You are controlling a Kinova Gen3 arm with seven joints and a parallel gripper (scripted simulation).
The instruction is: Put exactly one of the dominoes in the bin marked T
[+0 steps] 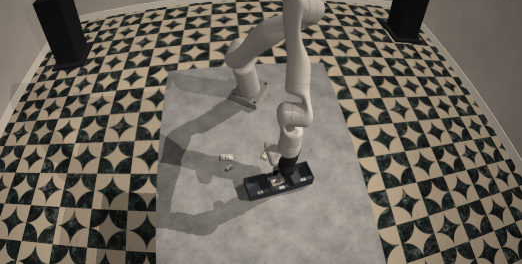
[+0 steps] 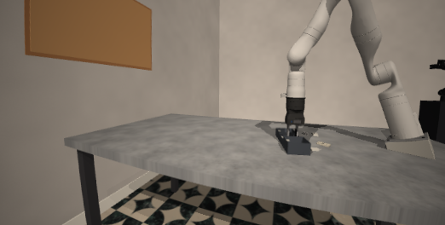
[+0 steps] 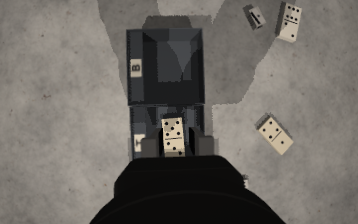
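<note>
My gripper is now 1 cm short of the three-compartment bin, 1 cm to the right of it and 3 cm above it. Round my hand: domino (4 cm below).
</note>
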